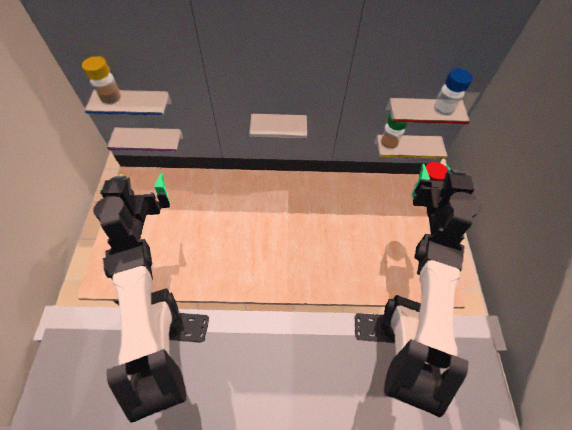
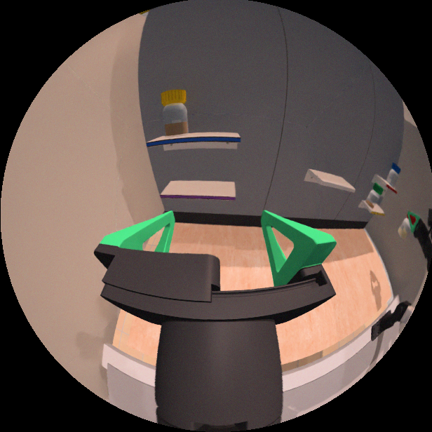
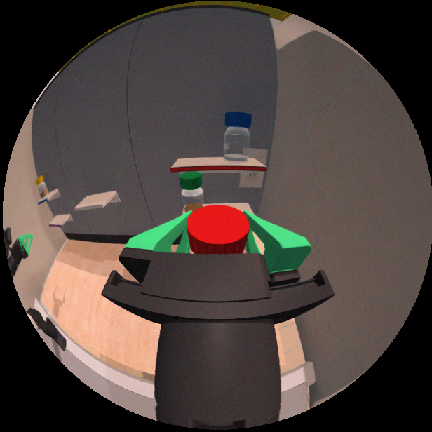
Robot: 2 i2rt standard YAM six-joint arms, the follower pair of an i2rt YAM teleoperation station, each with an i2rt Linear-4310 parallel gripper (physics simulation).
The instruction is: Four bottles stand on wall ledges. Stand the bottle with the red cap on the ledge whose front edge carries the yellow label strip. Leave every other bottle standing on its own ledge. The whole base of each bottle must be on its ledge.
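Pixels of known places: left gripper, fingertip midpoint: [image 1: 142, 175]; right gripper, fingertip midpoint: [image 1: 433, 166]; left arm's base, origin of the base link: [image 1: 169, 326]; right arm's base, origin of the base link: [image 1: 392, 329].
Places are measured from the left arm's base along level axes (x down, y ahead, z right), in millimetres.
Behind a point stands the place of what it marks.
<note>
The red-capped bottle [image 1: 436, 171] @[x -305, y 337, z 635 mm] [image 3: 218, 231] is held upright in my right gripper [image 1: 434, 179], in front of the yellow-strip ledge [image 1: 422, 145] @[x -169, y 546, z 677 mm]. The gripper hides most of its body. The green-capped bottle [image 1: 393, 133] @[x -233, y 522, z 570 mm] [image 3: 192, 189] stands at the left of the yellow-strip ledge. The blue-capped bottle [image 1: 452, 92] @[x -380, y 527, z 673 mm] [image 2: 393, 176] [image 3: 237, 137] stands on the red-strip ledge [image 1: 407, 110] @[x -309, y 533, z 586 mm] [image 3: 200, 164] above. The yellow-capped bottle [image 1: 102, 81] @[x -378, y 485, z -185 mm] [image 2: 175, 114] stands on the blue-strip ledge [image 1: 142, 101] @[x -309, y 500, z -113 mm] [image 2: 215, 137]. My left gripper [image 1: 140, 186] @[x -253, y 302, z -75 mm] [image 2: 217, 215] is open and empty.
The purple-strip ledge [image 1: 145, 138] @[x -169, y 497, z -150 mm] [image 2: 200, 189] and the plain middle ledge [image 1: 278, 125] @[x -239, y 516, z 245 mm] [image 2: 330, 180] [image 3: 97, 200] bear no bottle. A side wall [image 1: 530, 200] @[x -262, y 303, z 873 mm] [image 3: 360, 210] rises close to the right of my right gripper. A wall socket [image 3: 251, 179] is behind the red-strip ledge.
</note>
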